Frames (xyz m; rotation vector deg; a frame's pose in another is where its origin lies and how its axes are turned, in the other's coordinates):
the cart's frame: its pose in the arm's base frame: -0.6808 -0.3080 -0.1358 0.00 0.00 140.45
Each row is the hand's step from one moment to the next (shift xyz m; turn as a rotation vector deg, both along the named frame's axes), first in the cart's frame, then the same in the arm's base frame.
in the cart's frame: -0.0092 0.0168 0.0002 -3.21 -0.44 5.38
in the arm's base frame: -0.0036 -0.0188 0.0002 2.76 -1.70 5.38
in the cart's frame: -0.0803 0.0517 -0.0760 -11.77 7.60 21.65
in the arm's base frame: 0.0290 -0.0910 -0.0760 4.24 -13.35 21.65
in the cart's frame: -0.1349 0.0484 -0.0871 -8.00 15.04 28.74
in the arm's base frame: 0.0732 -0.1232 -0.0871 -3.41 -16.69 28.74
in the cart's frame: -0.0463 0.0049 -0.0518 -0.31 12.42 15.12
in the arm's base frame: 0.0326 -0.0333 -0.0518 -7.67 -9.77 15.12
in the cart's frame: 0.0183 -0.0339 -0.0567 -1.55 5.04 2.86
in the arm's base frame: 0.0075 0.0378 -0.0567 -2.01 -4.87 2.86
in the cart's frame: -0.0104 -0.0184 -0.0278 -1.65 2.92 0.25
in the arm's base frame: 0.0197 0.0076 -0.0278 -0.59 -3.30 0.25
